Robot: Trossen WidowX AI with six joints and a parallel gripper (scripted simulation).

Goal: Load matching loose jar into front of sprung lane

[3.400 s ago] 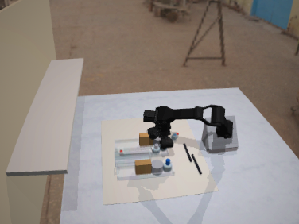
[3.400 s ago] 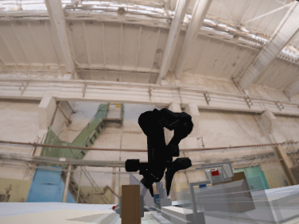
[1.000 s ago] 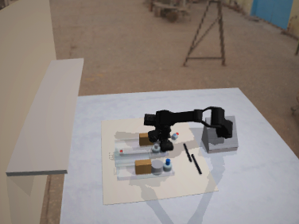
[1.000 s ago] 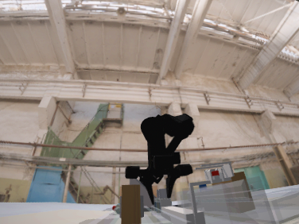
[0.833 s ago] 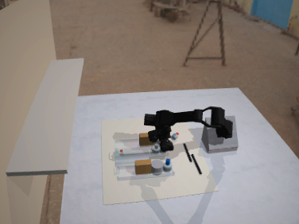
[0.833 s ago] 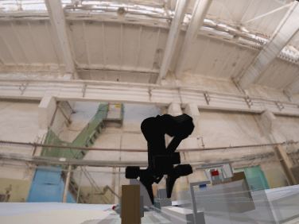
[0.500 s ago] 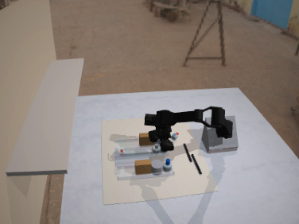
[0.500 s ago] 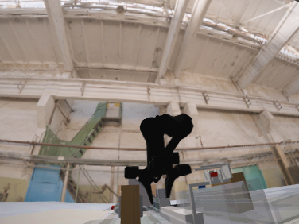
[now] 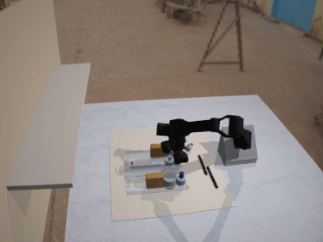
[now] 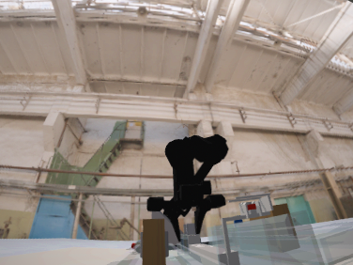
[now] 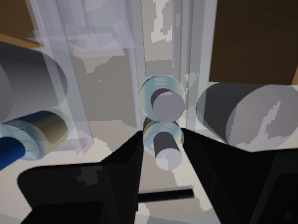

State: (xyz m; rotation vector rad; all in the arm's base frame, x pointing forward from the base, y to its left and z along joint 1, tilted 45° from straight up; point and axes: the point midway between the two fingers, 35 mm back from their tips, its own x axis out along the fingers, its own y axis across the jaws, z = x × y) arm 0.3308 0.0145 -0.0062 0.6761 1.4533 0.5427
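The blue-lidded jar lies 130 mm to the left of my gripper tip, 10 mm ahead of it and 10 mm above it. From my gripper tip the other things lie so: red mark 220 mm ahead, 40 mm above, 20 mm to the left; shelf 510 mm ahead, 340 mm above, 40 mm to the right; lane 150 mm ahead, 20 mm to the left, 10 mm below.
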